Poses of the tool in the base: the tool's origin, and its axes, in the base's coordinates. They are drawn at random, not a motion.
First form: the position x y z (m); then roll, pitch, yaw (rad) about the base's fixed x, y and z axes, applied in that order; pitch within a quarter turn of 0, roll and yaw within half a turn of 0.
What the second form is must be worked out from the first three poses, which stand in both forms.
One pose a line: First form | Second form
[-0.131, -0.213, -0.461, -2.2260, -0.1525, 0.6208] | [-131, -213, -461, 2.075, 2.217, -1.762]
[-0.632, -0.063, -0.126, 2.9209, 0.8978, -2.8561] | [-632, -63, -126, 0.565, 2.225, 0.173]
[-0.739, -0.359, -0.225, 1.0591, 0.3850, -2.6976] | [-739, -359, -225, 2.223, 1.100, 1.136]
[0.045, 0.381, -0.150, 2.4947, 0.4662, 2.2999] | [45, 381, -150, 0.192, 2.364, 0.875]
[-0.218, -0.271, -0.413, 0.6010, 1.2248, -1.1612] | [-218, -271, -413, -1.791, 1.287, 0.201]
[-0.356, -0.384, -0.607, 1.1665, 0.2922, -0.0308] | [-356, -384, -607, -1.479, 1.185, 1.255]
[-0.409, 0.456, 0.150, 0.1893, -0.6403, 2.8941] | [-409, 456, 150, 0.063, 0.664, 2.894]
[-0.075, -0.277, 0.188, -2.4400, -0.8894, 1.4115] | [-75, -277, 188, 2.239, 2.073, -2.659]
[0.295, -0.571, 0.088, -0.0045, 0.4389, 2.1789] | [295, -571, 88, 2.189, 0.439, -0.010]
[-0.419, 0.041, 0.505, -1.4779, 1.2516, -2.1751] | [-419, 41, 505, -0.693, 1.542, -0.318]
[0.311, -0.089, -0.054, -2.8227, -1.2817, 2.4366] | [311, -89, -54, 2.768, 1.845, -3.049]
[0.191, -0.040, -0.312, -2.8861, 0.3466, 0.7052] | [191, -40, -312, -3.092, 2.714, -0.611]
